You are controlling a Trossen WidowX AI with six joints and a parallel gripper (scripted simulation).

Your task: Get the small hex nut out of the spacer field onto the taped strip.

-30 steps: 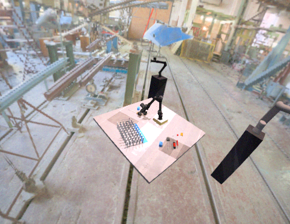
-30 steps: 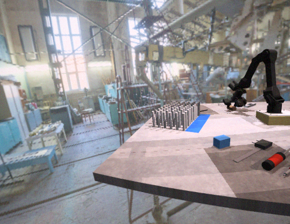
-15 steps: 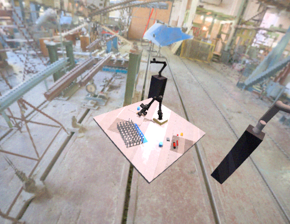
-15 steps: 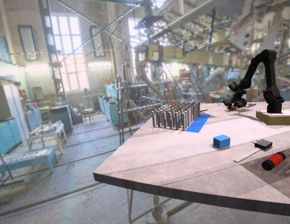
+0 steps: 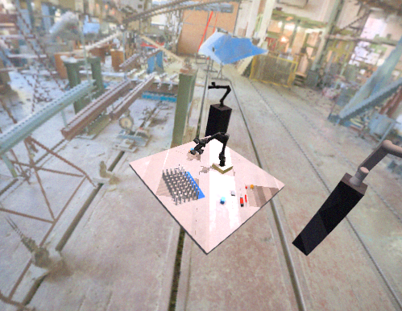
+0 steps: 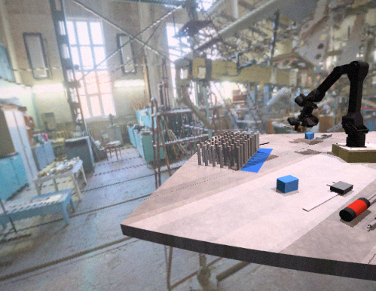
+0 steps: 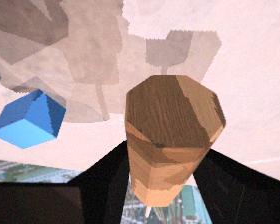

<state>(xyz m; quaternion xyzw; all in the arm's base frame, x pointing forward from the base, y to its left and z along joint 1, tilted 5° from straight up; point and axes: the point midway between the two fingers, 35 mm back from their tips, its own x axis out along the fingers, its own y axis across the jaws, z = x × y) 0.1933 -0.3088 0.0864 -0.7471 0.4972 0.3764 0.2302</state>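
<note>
Right now the blue taped strip is 370 mm to the left of my gripper tip, 250 mm ahead of it and 90 mm below it.
</note>
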